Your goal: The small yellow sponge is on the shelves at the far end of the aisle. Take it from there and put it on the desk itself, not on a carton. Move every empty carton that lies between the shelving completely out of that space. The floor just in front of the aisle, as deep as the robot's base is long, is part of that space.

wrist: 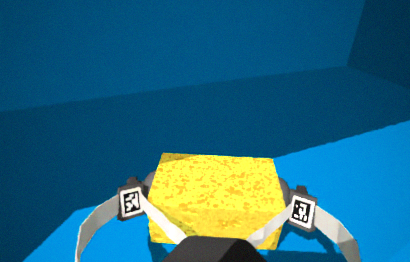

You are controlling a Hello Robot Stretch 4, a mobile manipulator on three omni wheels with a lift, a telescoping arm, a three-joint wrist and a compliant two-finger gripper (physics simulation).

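Places are measured from the robot's base along level axes (x ahead, y left, z up), in millimetres.
Pixels of known places: end effector, tool point: (215,192).
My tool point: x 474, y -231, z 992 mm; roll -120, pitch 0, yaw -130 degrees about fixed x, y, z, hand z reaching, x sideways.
Behind a point stands the place of what it marks.
The small yellow sponge (216,182) {x 466, y -223, z 1013 mm} is in the lower middle of the wrist view, on the blue shelf board (365,165) {x 425, y -426, z 963 mm}. My gripper (217,191) {x 474, y -231, z 992 mm} is shut on the sponge, with one fingertip against its left side and one against its right side. The inner faces of the fingertips are mostly hidden by the sponge. The sponge looks level, and I cannot tell if it still rests on the board. The desk and the cartons do not show in this view.
A dark blue back panel (175,50) {x 760, y -365, z 1034 mm} rises behind the sponge. A darker side panel (385,45) {x 573, y -793, z 1034 mm} stands at the upper right and meets the back panel in a corner. The shelf is in shadow toward the back and brightly lit nearer the gripper.
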